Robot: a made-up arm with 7 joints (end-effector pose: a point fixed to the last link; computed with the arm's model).
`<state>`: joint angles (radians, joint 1 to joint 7).
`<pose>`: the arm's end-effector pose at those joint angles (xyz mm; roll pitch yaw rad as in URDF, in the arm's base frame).
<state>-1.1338 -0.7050 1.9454 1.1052 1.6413 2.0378 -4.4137</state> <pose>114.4 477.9 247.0 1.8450 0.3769 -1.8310</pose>
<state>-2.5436 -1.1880 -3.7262 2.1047 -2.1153 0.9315 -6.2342</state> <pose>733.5 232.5 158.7 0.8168 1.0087 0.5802</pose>
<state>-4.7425 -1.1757 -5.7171 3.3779 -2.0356 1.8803 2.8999</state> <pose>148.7 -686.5 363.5 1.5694 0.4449 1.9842</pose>
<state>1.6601 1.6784 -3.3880 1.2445 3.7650 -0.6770 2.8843</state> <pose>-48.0 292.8 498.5 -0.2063 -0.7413 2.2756</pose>
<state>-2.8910 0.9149 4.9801 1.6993 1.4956 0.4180 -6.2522</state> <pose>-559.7 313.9 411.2 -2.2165 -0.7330 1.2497</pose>
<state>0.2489 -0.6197 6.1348 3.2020 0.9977 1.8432 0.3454</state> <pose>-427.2 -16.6 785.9 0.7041 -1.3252 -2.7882</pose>
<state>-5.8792 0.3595 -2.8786 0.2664 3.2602 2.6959 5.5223</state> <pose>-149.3 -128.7 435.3 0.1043 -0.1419 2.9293</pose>
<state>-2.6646 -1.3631 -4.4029 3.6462 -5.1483 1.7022 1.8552</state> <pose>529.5 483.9 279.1 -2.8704 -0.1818 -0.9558</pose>
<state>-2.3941 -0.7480 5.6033 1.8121 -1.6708 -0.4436 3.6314</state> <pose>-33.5 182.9 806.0 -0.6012 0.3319 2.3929</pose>
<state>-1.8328 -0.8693 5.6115 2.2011 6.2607 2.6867 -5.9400</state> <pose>-97.1 293.2 662.4 -2.5972 -0.0467 -2.7510</pose>
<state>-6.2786 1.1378 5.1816 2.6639 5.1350 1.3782 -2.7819</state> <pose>702.5 -195.4 469.6 -0.9554 0.3827 3.0862</pose>
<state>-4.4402 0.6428 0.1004 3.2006 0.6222 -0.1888 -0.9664</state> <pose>-36.3 367.4 858.1 -0.0071 -0.4592 -1.5799</pose>
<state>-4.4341 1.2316 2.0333 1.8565 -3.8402 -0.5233 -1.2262</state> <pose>-473.6 294.9 431.3 -1.4394 0.8860 2.1121</pose>
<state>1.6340 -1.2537 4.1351 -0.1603 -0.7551 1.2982 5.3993</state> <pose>-31.7 3.1 130.3 -1.8214 -0.6839 1.6934</pose>
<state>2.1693 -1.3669 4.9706 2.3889 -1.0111 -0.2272 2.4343</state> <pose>555.5 -480.3 448.9 -0.0739 1.0618 -0.4326</pose>
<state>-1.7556 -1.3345 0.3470 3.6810 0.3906 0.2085 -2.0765</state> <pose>22.3 734.8 82.5 -1.6894 0.2065 -0.1680</pose>
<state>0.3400 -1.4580 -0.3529 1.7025 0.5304 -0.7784 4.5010</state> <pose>-473.2 -350.6 535.1 -0.9213 -0.4667 2.2934</pose>
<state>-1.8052 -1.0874 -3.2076 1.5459 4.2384 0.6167 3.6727</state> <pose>167.6 589.7 -37.7 -2.2769 -0.4544 -0.6499</pose>
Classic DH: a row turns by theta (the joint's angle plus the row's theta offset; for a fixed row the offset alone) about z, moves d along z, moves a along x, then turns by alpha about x. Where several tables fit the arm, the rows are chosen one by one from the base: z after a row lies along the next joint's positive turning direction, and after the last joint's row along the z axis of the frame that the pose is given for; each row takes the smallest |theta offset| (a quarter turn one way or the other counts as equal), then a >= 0, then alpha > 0; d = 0 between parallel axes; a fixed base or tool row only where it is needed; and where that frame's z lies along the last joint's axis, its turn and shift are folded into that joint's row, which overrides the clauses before.
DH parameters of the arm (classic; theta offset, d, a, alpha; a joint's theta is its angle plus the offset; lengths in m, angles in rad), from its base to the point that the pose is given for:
joint 1: 0 0.17 0 -1.5708
joint 2: 0 0 0 1.5708
joint 3: 0 0.388 0.038 1.5708
joint 4: 0 0 0.071 1.5708
joint 5: 0 0.313 0 1.5708
joint 6: 0 0 0.072 -1.5708
joint 7: 0 0.092 0 0

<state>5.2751 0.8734 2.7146 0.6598 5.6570 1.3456 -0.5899</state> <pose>81.7 172.6 410.5 2.8139 0.0530 2.5035</pose>
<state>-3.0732 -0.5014 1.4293 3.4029 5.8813 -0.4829 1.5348</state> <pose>381.0 237.1 743.2 0.9909 -0.2996 2.6275</pose>
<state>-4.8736 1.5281 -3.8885 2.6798 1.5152 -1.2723 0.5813</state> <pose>-32.4 678.9 190.3 2.1893 0.1384 -2.0248</pose>
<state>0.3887 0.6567 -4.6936 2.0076 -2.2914 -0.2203 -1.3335</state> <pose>117.5 461.5 661.0 0.3865 1.2012 2.3411</pose>
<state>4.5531 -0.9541 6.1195 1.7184 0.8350 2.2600 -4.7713</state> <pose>51.3 135.9 706.4 -2.4688 0.4033 -2.5294</pose>
